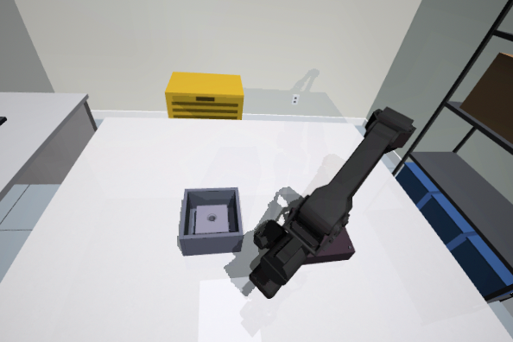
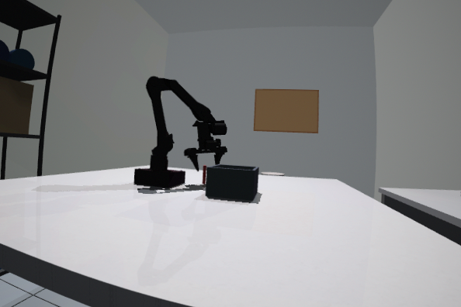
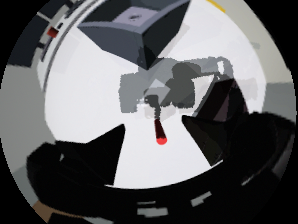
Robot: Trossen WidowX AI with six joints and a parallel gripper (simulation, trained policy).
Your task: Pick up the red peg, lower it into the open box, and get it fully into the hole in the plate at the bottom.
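Now: the red peg 20 mm below my gripper tip, 20 mm behind it and 10 mm to the left of it. The rest, counted from my gripper tip: plate (150 mm to the right, 150 mm ahead, 10 mm below); then grey box (150 mm to the right, 150 mm ahead, 30 mm below).
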